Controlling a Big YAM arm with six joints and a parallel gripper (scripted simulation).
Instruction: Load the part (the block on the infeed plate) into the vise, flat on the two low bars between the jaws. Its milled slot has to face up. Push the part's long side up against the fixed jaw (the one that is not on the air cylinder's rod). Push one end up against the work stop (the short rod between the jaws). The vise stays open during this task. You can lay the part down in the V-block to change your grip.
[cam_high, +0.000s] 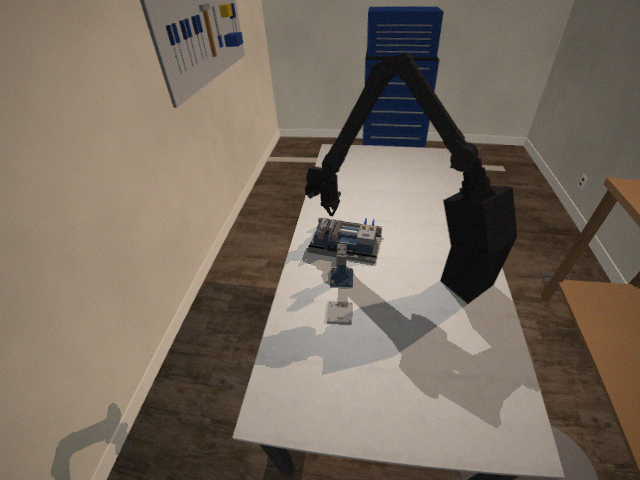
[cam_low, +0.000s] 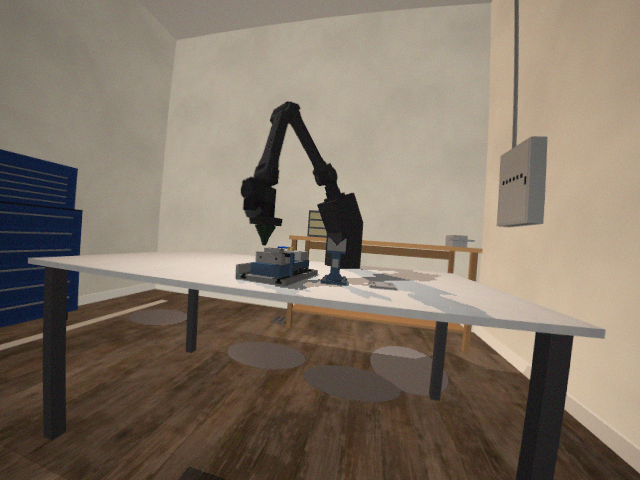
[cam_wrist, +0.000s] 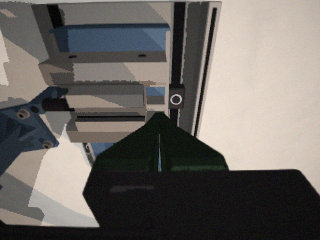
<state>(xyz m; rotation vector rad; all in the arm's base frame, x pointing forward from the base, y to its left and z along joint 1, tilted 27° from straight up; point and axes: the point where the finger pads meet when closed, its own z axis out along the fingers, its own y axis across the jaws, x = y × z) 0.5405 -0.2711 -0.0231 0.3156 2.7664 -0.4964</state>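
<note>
The part is 10 mm ahead of my hand, 40 mm to the left of it and 20 mm below it. From my hand the other things lie so: moving jaw (20 mm behind, 50 mm to the left, 50 mm below); then fixed jaw (40 mm ahead, 30 mm to the left, 50 mm below); then work stop rod (20 mm ahead, 90 mm to the left, 30 mm below).
</note>
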